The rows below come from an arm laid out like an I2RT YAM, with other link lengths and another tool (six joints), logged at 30 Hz.
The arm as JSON. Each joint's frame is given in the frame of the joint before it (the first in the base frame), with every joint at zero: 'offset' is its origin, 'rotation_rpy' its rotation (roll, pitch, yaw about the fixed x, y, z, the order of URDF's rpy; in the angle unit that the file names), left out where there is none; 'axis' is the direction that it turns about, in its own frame. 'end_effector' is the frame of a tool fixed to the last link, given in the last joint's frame.
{
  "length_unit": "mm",
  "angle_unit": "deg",
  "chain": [
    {
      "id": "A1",
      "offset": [
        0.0,
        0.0,
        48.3
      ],
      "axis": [
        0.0,
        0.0,
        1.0
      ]
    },
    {
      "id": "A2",
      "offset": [
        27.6,
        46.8,
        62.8
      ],
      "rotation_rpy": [
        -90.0,
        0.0,
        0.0
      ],
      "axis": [
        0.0,
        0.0,
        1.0
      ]
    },
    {
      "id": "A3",
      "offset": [
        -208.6,
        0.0,
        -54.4
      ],
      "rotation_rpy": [
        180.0,
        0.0,
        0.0
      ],
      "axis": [
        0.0,
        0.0,
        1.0
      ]
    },
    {
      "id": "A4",
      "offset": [
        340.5,
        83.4,
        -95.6
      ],
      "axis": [
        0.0,
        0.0,
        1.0
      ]
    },
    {
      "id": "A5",
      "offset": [
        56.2,
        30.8,
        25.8
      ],
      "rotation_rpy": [
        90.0,
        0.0,
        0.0
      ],
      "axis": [
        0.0,
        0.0,
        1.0
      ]
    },
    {
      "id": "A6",
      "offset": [
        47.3,
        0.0,
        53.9
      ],
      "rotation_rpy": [
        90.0,
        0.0,
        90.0
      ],
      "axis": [
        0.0,
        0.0,
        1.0
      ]
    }
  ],
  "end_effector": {
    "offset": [
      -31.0,
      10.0,
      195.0
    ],
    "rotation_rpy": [
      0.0,
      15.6,
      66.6
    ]
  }
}
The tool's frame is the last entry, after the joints.
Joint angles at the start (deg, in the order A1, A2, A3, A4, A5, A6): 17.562, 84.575, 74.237, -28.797, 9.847, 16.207
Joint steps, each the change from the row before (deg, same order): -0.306, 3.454, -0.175, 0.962, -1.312, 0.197; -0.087, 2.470, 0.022, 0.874, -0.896, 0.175; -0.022, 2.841, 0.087, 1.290, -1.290, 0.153; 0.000, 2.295, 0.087, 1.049, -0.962, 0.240; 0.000, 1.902, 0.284, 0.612, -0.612, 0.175; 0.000, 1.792, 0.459, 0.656, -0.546, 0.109; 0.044, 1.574, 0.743, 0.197, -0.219, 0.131; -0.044, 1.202, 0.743, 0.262, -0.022, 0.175; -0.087, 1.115, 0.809, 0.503, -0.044, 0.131; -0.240, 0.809, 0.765, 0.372, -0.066, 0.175; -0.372, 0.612, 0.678, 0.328, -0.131, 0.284; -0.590, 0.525, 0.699, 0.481, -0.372, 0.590; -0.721, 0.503, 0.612, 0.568, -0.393, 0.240; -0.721, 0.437, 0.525, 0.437, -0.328, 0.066; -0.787, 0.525, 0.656, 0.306, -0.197, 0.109; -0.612, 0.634, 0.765, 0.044, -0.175, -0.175
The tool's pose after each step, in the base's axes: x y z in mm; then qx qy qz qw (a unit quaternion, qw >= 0). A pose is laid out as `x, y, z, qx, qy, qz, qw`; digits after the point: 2 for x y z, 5 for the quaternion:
535.75, 227.61, 100.08, -0.15578, 0.94395, -0.05288, 0.28616
537.48, 231.23, 79.64, -0.15969, 0.94757, -0.04743, 0.27269
539.18, 237.28, 57.50, -0.16569, 0.95054, -0.03875, 0.25985
540.01, 241.84, 39.69, -0.16923, 0.95292, -0.03169, 0.24962
540.49, 244.72, 25.92, -0.17144, 0.95492, -0.02735, 0.24080
541.92, 247.59, 14.87, -0.17350, 0.95616, -0.02343, 0.23476
543.41, 249.50, 6.93, -0.17430, 0.95738, -0.02177, 0.22926
546.41, 250.05, 2.75, -0.17286, 0.95807, -0.02116, 0.22753
550.98, 250.71, 0.72, -0.17118, 0.95801, -0.02025, 0.22912
556.00, 249.89, 0.89, -0.16789, 0.95798, -0.01916, 0.23176
561.27, 247.93, 2.14, -0.16291, 0.95812, -0.01733, 0.23487
568.10, 245.01, 5.13, -0.15467, 0.95831, -0.01257, 0.23992
575.21, 240.67, 7.73, -0.14809, 0.95804, -0.00945, 0.24524
581.44, 235.69, 9.69, -0.14265, 0.95781, -0.00777, 0.24938
588.06, 229.37, 11.51, -0.13586, 0.95789, -0.00716, 0.25286
593.18, 224.47, 12.20, -0.13271, 0.95796, -0.00783, 0.25425

